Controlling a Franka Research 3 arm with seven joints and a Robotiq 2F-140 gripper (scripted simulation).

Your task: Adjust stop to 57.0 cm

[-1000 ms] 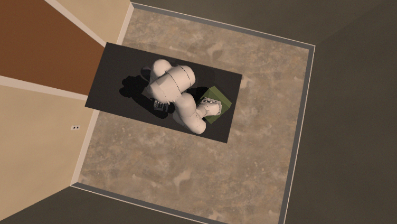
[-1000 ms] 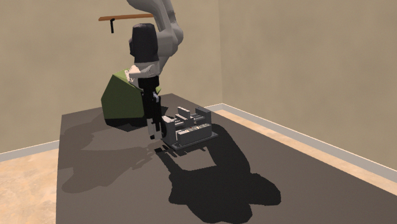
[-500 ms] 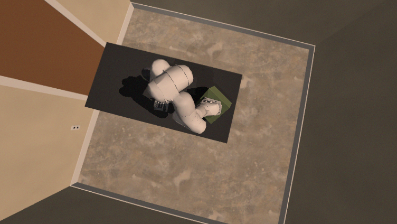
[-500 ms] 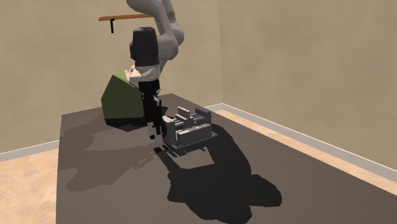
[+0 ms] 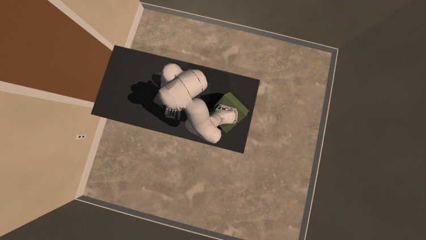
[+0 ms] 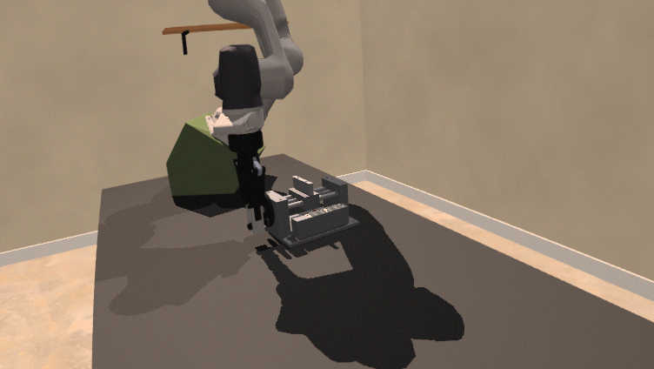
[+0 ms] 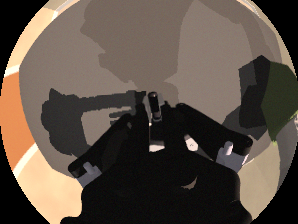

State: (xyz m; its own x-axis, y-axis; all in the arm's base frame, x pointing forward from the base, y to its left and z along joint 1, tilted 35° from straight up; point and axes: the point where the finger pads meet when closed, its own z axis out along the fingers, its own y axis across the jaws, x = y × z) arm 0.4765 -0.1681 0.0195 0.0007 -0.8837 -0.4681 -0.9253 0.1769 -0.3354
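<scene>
The handwheel is 20 mm to the left of my hand and 10 mm below it. The rest, counted from my hand: grey stop fixture (140 mm to the left, 30 mm above).
</scene>
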